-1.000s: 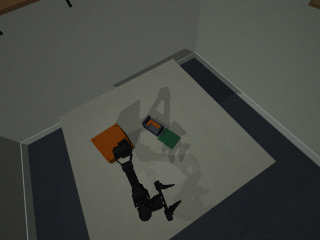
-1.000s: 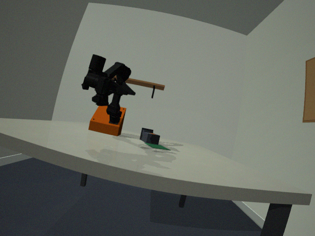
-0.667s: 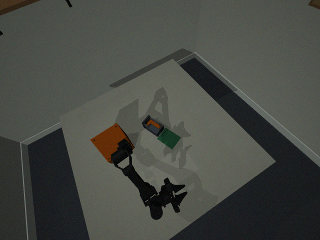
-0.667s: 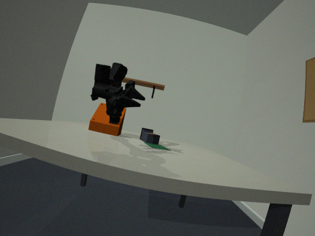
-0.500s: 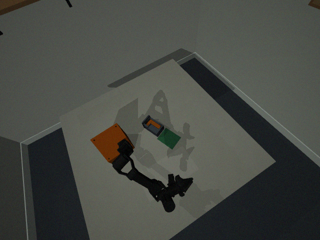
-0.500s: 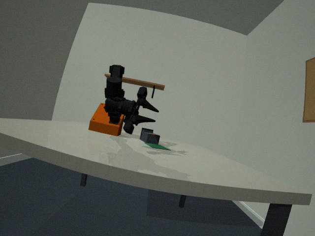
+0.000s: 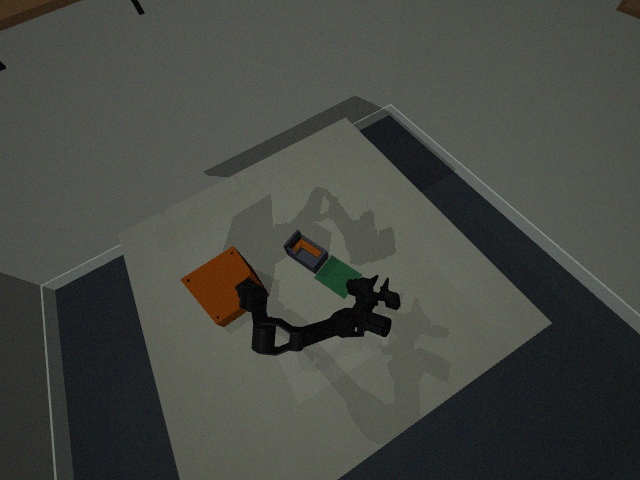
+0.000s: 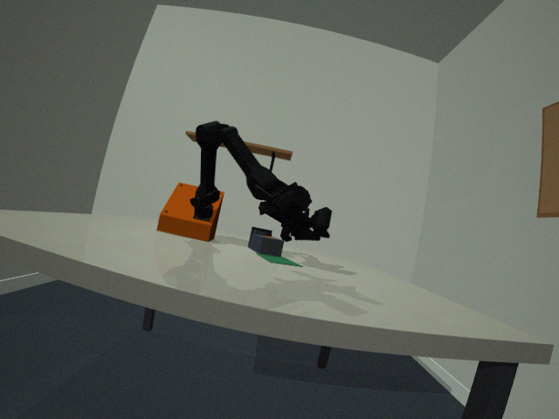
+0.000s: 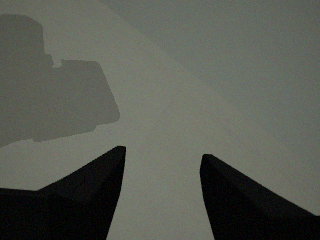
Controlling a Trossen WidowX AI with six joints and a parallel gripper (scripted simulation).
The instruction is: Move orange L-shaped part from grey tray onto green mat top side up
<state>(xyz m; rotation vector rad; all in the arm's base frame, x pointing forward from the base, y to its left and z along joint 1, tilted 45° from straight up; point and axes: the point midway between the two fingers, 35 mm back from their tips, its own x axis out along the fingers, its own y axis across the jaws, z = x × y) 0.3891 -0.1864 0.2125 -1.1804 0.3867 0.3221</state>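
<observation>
Now: the orange L-shaped part 290 mm to the left of my gripper tip, 150 mm behind it and 60 mm below it. Also, from my gripper tip: green mat 140 mm to the left, 130 mm below, 110 mm behind.
</observation>
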